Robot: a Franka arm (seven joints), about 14 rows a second.
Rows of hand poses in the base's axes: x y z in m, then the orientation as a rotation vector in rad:
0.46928, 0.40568, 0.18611, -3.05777, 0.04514, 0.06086
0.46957, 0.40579, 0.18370, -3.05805, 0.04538, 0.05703
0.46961, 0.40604, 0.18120, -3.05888, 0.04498, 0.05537
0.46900, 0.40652, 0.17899, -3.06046, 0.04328, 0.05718
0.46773, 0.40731, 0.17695, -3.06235, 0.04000, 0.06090
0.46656, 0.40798, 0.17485, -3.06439, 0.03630, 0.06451
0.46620, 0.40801, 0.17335, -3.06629, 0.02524, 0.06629
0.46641, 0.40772, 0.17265, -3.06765, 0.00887, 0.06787
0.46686, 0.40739, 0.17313, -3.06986, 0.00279, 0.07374
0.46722, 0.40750, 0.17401, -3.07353, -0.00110, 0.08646
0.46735, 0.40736, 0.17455, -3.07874, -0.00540, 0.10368
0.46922, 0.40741, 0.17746, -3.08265, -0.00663, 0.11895
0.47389, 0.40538, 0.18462, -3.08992, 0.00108, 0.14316
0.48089, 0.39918, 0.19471, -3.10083, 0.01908, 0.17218
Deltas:
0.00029, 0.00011, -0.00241, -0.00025, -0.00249, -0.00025
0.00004, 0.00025, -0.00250, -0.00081, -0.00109, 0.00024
-0.00061, 0.00048, -0.00221, -0.00155, 0.00114, 0.00120
-0.00127, 0.00079, -0.00204, -0.00184, 0.00234, 0.00229
-0.00117, 0.00067, -0.00210, -0.00199, 0.00226, 0.00256
-0.00036, 0.00003, -0.00150, -0.00166, 0.00088, 0.00730
0.00021, -0.00029, -0.00070, -0.00107, 0.00062, 0.01073
0.00045, -0.00033, 0.00048, -0.00223, 0.00365, 0.00415
0.00036, 0.00011, 0.00088, -0.00392, 0.00812, 0.00292
0.00013, -0.00014, 0.00054, -0.00566, 0.01097, 0.00332
0.00187, 0.00005, 0.00291, -0.00444, 0.00977, 0.00124
0.00467, -0.00203, 0.00716, -0.00848, 0.01557, -0.00423
0.00700, -0.00620, 0.01009, -0.01292, 0.01862, -0.01055

